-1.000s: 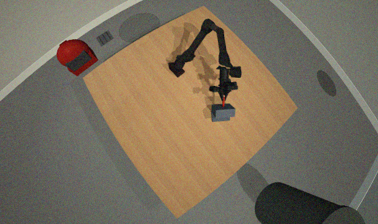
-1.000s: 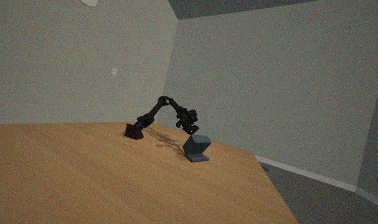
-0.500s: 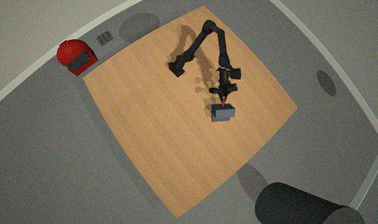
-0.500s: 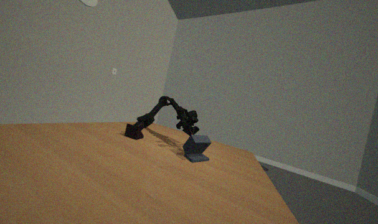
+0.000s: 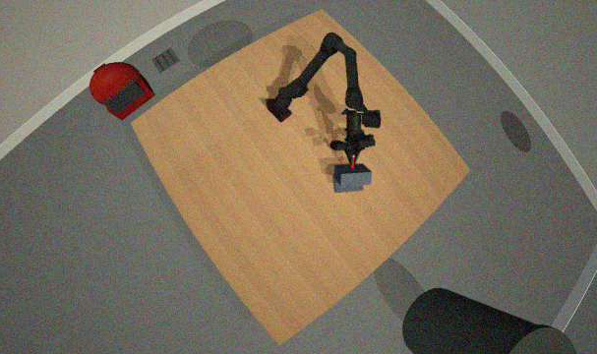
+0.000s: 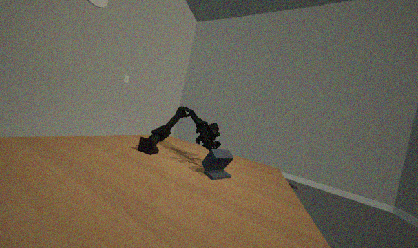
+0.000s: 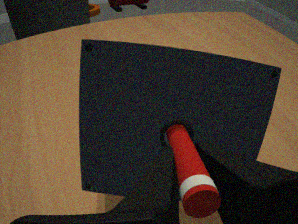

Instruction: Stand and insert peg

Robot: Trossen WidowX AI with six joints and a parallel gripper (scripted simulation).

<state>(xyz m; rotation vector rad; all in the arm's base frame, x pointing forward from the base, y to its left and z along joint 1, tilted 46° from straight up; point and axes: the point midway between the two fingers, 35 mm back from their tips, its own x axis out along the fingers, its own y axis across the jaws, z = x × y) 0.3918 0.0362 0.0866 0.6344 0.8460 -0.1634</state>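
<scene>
Right now the blue-grey sloped panel is 3 cm ahead of my gripper tip, 2 cm to the right of it and 3 cm below it. Also, from my gripper tip: red peg: 1 cm behind, 1 cm to the left, 1 cm above.
</scene>
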